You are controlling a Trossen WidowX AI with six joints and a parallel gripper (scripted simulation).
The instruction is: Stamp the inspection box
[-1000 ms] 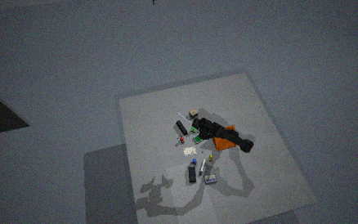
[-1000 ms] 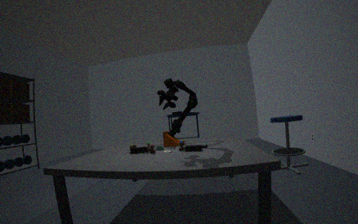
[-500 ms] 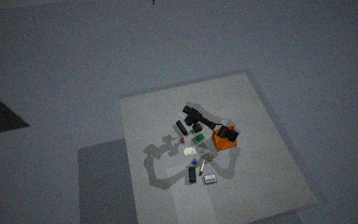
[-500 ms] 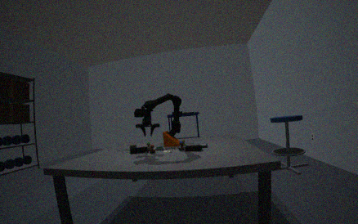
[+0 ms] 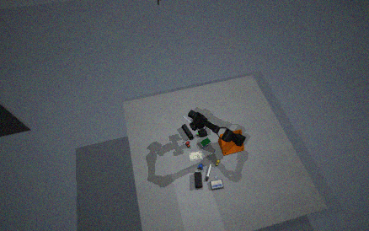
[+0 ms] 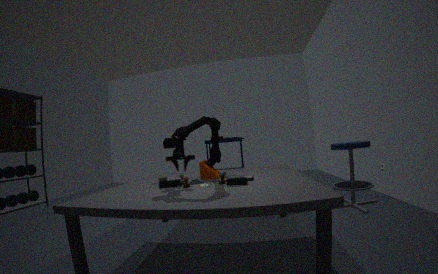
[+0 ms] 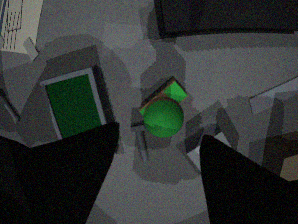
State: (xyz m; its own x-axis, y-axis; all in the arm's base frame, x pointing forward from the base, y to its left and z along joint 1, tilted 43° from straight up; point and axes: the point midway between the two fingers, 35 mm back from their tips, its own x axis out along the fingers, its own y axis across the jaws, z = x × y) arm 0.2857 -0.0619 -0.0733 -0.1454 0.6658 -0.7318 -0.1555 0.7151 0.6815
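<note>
Now: the green-knobbed stamp 7 cm below my gripper tip. Also, from my gripper tip: green ink pad 4 cm behind, 7 cm to the left, 8 cm below; then red stamp 11 cm ahead, 8 cm to the left, 7 cm below; then long black bar 9 cm ahead, 4 cm to the right, 7 cm below.
</note>
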